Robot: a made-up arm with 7 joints.
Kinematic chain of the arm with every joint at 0, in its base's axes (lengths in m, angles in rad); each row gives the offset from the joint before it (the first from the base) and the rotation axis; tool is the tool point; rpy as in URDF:
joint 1: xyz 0 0 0.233 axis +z
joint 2: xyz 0 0 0 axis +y
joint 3: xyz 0 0 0.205 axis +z
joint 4: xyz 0.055 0 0 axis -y
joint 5: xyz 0.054 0 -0.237 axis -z
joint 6: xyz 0 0 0 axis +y
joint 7: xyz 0.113 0 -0.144 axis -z
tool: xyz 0 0 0 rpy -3.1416 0 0
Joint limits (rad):
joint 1: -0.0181..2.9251
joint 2: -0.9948..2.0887
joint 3: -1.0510..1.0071
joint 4: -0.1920..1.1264
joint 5: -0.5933..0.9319
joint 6: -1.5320..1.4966
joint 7: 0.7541..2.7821
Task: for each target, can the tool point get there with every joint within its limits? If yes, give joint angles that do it. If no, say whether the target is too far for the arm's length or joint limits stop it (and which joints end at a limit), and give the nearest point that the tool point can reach.
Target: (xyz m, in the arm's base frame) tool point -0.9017 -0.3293 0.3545
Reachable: no: too far | nearest point -0.4775 -0.1744 0.2973 | short by 0.455 m
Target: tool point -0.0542 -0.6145 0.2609
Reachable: no: joint limits stop it (at a limit: joint 1, joint 2, joint 3, joint 5) | nearest point -0.0318 -0.4130 0.3645 | short by 0.228 m
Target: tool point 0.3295 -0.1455 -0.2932
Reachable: no: joint limits stop it (at a limit: joint 4) | nearest point 0.2647 -0.1169 -0.1898 | short by 0.125 m
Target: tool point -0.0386 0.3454 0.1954
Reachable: yes | joints 1.1184 -0.1371 0.7569 0.3126 0.4533 -0.2056 1.0747
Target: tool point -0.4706 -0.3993 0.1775
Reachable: no: joint limits stop it (at a limit: joint 1, joint 3, joint 4) | nearest point -0.3933 -0.3231 0.1863 | short by 0.109 m
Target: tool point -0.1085 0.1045 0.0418
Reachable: yes | joints 2.6093 -0.1480 -0.2499 0.0682 -0.3111 0.7559 2.3896
